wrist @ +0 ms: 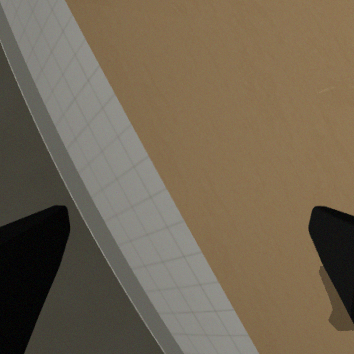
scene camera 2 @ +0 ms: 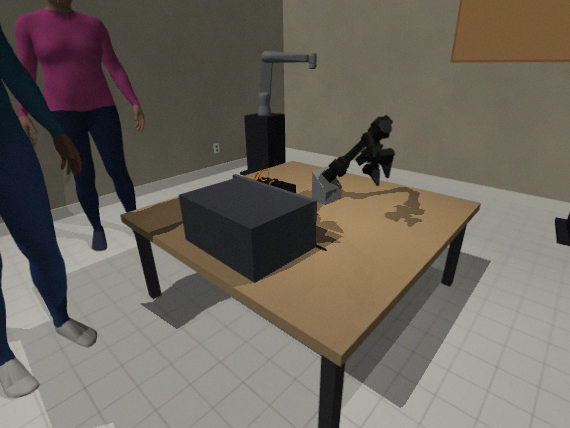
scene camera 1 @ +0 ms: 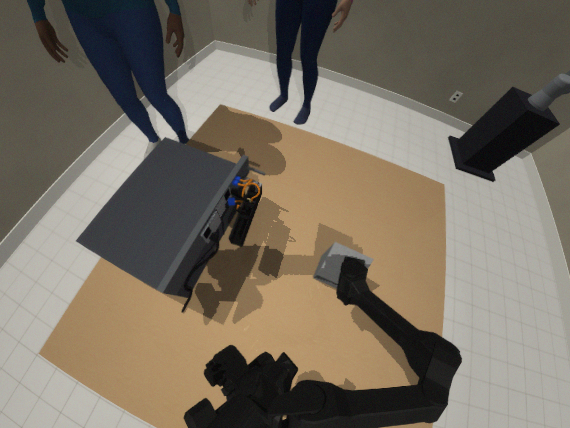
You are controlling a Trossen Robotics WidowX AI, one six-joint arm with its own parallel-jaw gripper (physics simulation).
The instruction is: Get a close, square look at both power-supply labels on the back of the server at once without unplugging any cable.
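Pixels of known places: gripper, fingertip midpoint: (wrist: 192, 219) (scene camera 2: 382, 182) (scene camera 1: 222, 398); arm's base at its link origin: (scene camera 2: 328, 175) (scene camera 1: 352, 267).
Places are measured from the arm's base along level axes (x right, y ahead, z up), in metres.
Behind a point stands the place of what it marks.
Note:
The server, a large dark grey box (scene camera 1: 145, 205) @[x -0.008, y 0.663, z 0.078 m] (scene camera 2: 250, 220) @[x -0.130, y 0.767, z 0.078 m], lies on the table (scene camera 1: 390, 200) @[x 0.388, y -0.200, z -0.122 m] (scene camera 2: 380, 270) @[x -0.489, y 0.510, z -0.122 m]. Its back faces the arm's side of the table. In scene camera 1 the back shows steeply from above, with orange cables (scene camera 1: 251, 190) @[x 0.153, y 0.379, z 0.042 m], blue plugs (scene camera 1: 231, 201) @[x 0.108, y 0.436, z 0.018 m] and a black cable (scene camera 1: 191, 275) @[x -0.151, y 0.477, z -0.015 m]. The two power-supply labels cannot be made out there, and the back is hidden in scene camera 2. My gripper (scene camera 2: 382, 180) @[x -0.383, y 0.274, z 0.116 m] (wrist: 192, 219) @[x -0.383, y 0.274, z 0.116 m] is open and empty, high above the table and well apart from the server. The server does not show in the wrist view.
A black slotted bar (scene camera 1: 245, 222) @[x 0.051, y 0.368, z 0.012 m] stands close behind the server's back. The arm's grey wedge base (scene camera 1: 327, 265) @[x -0.008, y 0.077, z -0.022 m] (scene camera 2: 319, 189) @[x 0.003, y 0.089, z -0.049 m] stands on the table. Two people stand beyond the table. A dark pedestal (scene camera 1: 505, 132) (scene camera 2: 265, 145) bears a grey arm (scene camera 1: 547, 95) (scene camera 2: 265, 82).

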